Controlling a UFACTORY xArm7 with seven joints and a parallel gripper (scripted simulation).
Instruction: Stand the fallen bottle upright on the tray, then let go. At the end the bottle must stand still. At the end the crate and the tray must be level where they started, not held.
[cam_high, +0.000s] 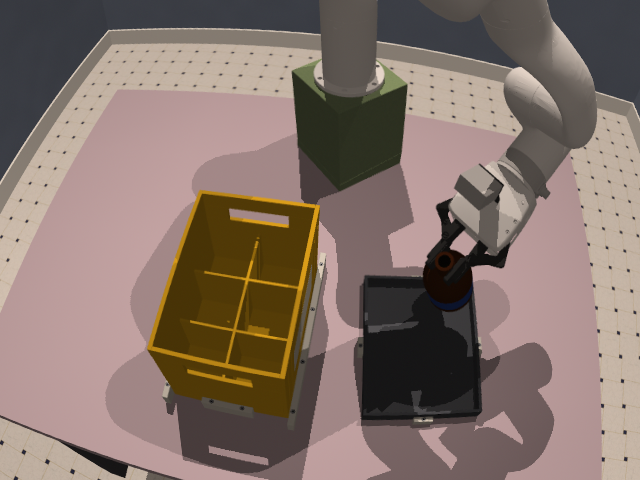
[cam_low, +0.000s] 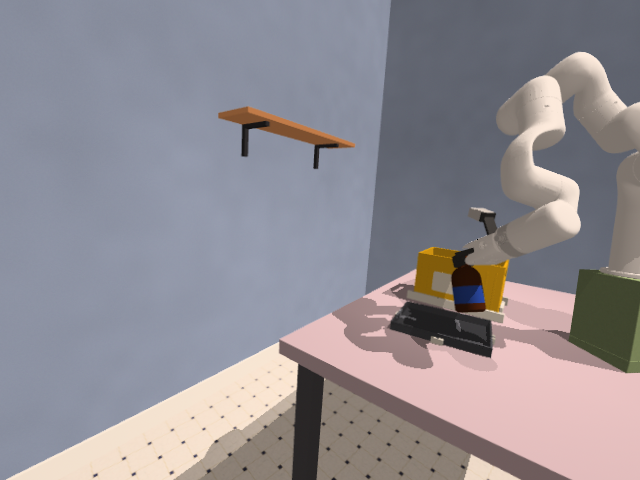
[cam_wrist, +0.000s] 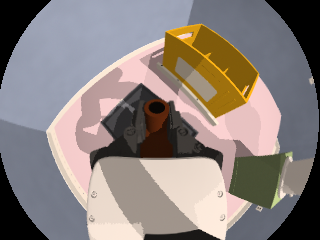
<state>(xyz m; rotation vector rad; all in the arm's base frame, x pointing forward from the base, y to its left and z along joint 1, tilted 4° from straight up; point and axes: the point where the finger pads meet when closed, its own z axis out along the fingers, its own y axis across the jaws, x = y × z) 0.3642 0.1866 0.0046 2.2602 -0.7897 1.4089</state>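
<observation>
Now: the brown bottle 20 mm behind my hand, 10 mm to the left of it and 50 mm below it. Also, from my hand: dark tray 30 mm ahead, 10 mm to the left, 200 mm below; then yellow crate 50 mm ahead, 270 mm to the right, 120 mm below.
</observation>
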